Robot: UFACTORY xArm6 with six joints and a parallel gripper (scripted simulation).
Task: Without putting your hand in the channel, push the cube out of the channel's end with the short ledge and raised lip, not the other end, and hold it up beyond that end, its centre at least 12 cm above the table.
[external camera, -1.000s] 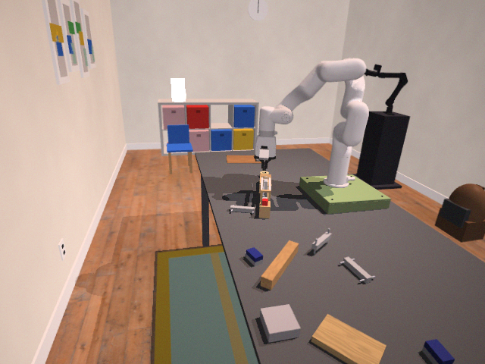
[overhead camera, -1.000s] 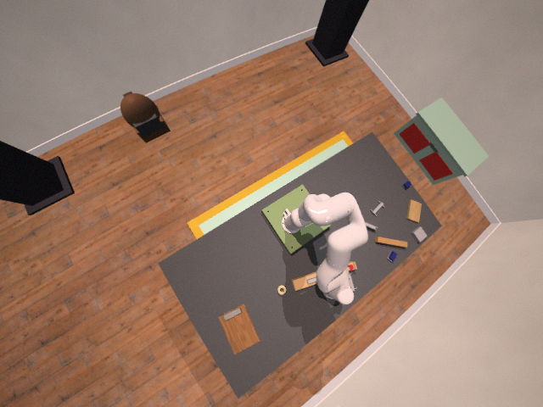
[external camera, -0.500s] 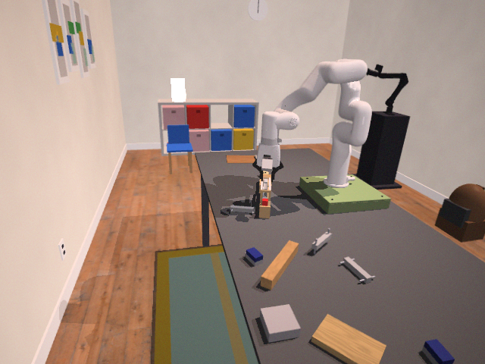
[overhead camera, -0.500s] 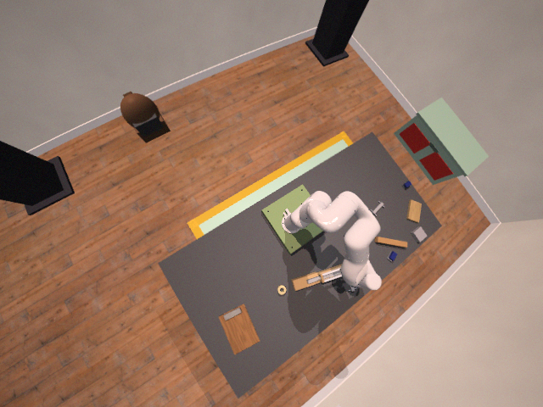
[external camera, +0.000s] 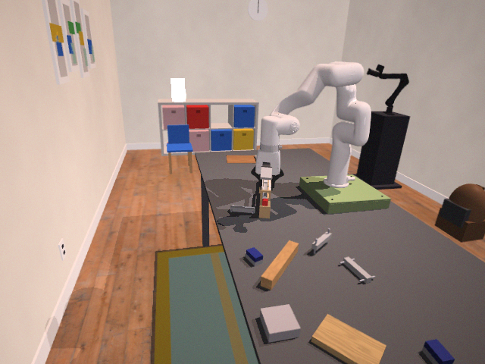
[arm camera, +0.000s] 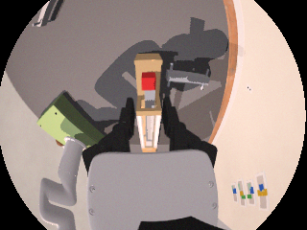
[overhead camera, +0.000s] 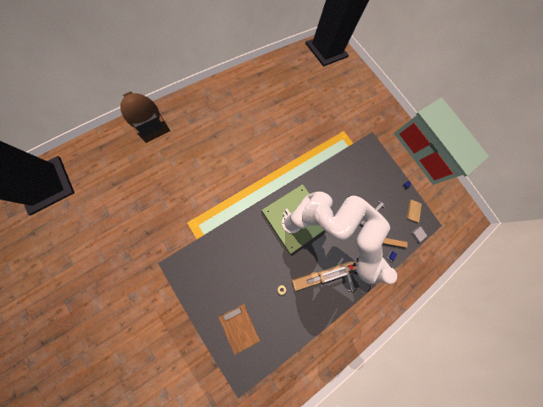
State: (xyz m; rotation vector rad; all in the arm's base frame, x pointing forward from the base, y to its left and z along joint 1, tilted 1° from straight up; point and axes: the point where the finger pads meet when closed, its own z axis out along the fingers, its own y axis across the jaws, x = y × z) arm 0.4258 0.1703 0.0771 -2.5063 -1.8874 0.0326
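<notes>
The red cube lies 8 cm below my hand. The rest, counted from my hand: wooden bar 5 cm ahead, 37 cm to the left, 12 cm below; then wooden channel 3 cm behind, 12 cm to the right, 8 cm below; then grey block 13 cm ahead, 60 cm to the left, 12 cm below.
</notes>
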